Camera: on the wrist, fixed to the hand. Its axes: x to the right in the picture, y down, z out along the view.
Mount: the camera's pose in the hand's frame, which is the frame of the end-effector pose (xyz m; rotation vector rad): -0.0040 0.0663 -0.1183 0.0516 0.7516 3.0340
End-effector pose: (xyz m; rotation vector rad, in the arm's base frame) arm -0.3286 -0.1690 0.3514 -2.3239 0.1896 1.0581
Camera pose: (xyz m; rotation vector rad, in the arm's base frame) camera -0.2779 -0.2898 0.3868 0.0722 -2.3437 -0.1806
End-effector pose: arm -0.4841 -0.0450 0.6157 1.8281 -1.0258 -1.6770
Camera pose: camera -0.3830 -0.1011 0.6868 -0.4643 -1.3568 0.8580
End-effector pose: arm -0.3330 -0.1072 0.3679 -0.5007 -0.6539 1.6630
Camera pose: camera -0.3045 -0.1020 0.2353 1.0069 -0.8355 -1.2419
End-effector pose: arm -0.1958 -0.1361 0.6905 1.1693 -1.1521 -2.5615
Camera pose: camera -0.1259 -0.2524 0.6880 -0.3333 -0.7808 0.2900
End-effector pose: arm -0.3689 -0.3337 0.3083 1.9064 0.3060 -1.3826
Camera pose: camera -0.2473 -0.2975 0.3565 0.6271 -1.5588 1.3040
